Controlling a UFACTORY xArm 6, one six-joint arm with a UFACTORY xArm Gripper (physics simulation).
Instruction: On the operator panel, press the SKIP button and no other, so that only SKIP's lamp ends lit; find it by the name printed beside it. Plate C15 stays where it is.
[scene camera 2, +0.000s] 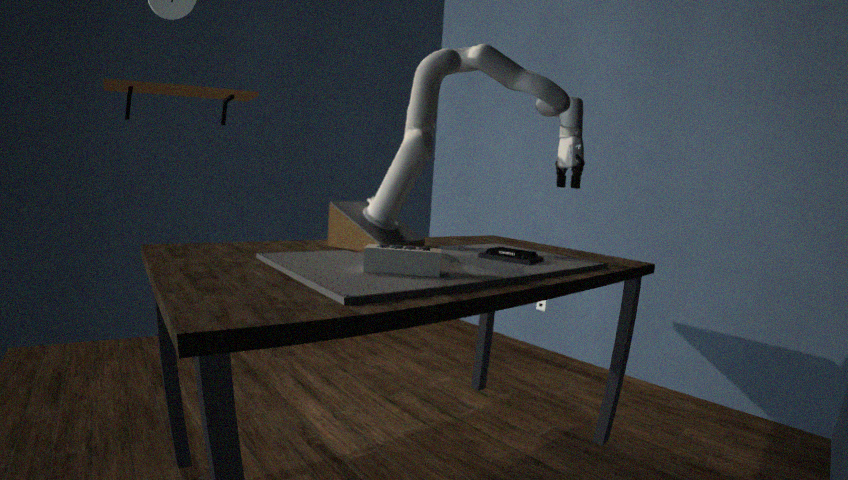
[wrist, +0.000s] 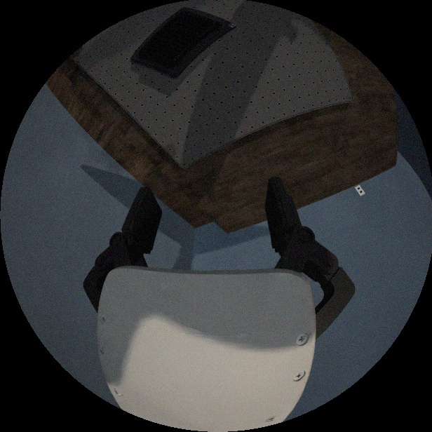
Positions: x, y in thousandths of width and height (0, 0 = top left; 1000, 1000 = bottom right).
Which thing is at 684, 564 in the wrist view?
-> My gripper.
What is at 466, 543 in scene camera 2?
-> An operator panel.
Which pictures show my gripper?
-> Scene camera 2 and the wrist view: all of them.
